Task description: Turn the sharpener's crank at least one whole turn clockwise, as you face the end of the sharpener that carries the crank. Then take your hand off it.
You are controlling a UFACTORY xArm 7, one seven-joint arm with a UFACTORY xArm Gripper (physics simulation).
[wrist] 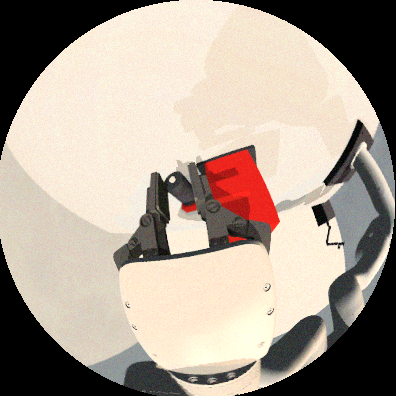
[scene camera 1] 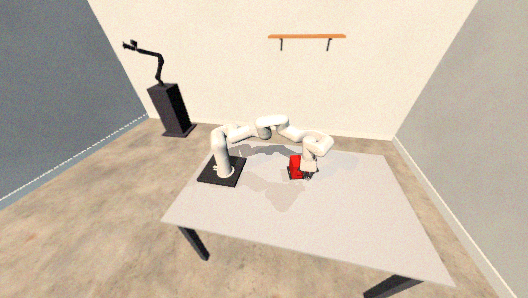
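Note:
The red sharpener stands upright on a dark base plate on the table. Its crank handle, a dark round grip with a pale dot on its end, shows in the wrist view left of the red body. A small red part shows by the lower end of the grip. My gripper is shut on the crank handle, one finger on each side of it. The right finger hides part of the sharpener's crank end. In the scene view the gripper hides the crank.
My arm's dark mounting plate lies at the left end of the table in the scene view. A black pedestal with a dark arm stands on the floor behind. An orange shelf hangs on the back wall.

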